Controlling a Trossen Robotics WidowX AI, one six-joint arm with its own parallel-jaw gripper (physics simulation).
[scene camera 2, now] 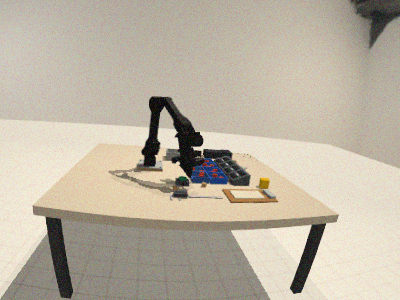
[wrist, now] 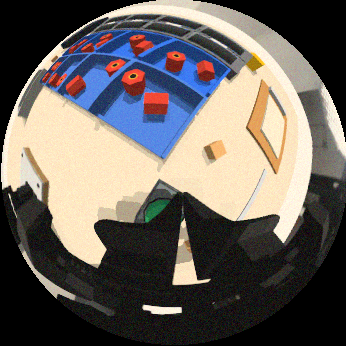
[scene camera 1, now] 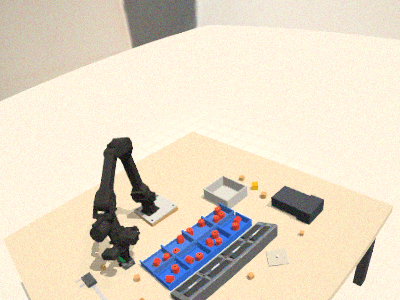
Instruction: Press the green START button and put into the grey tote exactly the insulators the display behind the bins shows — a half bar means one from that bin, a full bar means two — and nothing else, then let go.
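Seen in the pictures: gripper, fingertip midpoint: (scene camera 2: 189, 177) (wrist: 181, 195) (scene camera 1: 128, 261); arm's base, origin of the base link: (scene camera 2: 149, 164) (scene camera 1: 150, 210).
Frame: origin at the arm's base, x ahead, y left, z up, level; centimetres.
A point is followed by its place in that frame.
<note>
My gripper (scene camera 1: 126, 256) @[x 18.3, y -26.6, z 1.6 cm] (wrist: 181, 195) @[x 18.3, y -26.6, z 1.6 cm] is shut and empty, pointing down with its tips at the green START button (scene camera 1: 122, 259) @[x 15.8, y -27.6, z 1.6 cm] (scene camera 2: 182, 179) @[x 14.4, y -28.2, z 1.0 cm] (wrist: 159, 211) @[x 15.8, y -25.4, z 1.7 cm]. The fingers partly cover the button in the wrist view; whether they touch it is unclear. Red insulators (scene camera 1: 175, 269) (wrist: 156, 103) lie in the blue bins (scene camera 2: 210, 181) (wrist: 135, 132), some upright, some on their sides. The grey tote (scene camera 1: 218, 200) @[x 22.8, y 20.9, z 0.9 cm] (scene camera 2: 172, 154) @[x 16.9, y 21.4, z 2.0 cm] stands beyond the bins' far end, with no insulator visible inside in scene camera 1. The dark display (scene camera 1: 272, 236) @[x 54.5, y 15.2, z 0.1 cm] (scene camera 2: 243, 180) @[x 47.2, y -27.0, z 0.6 cm] runs behind the bins; its pale bars are too small to read.
A black box (scene camera 1: 297, 202) @[x 54.4, y 34.5, z 3.0 cm] stands right of the tote. Small orange cubes (scene camera 1: 251, 275) (wrist: 215, 150) and a yellow block (scene camera 1: 255, 185) @[x 30.0, y 38.7, z 0.2 cm] are scattered about. A dark-headed tool (scene camera 1: 89, 279) @[x 11.7, y -42.2, z -0.3 cm] (scene camera 2: 180, 193) @[x 10.7, y -43.7, z -0.3 cm] lies near the button. A wooden frame (scene camera 2: 250, 201) @[x 41.1, y -50.3, z -1.7 cm] (wrist: 255, 120) @[x 36.5, y -35.0, z -1.6 cm] lies near the table edge.
</note>
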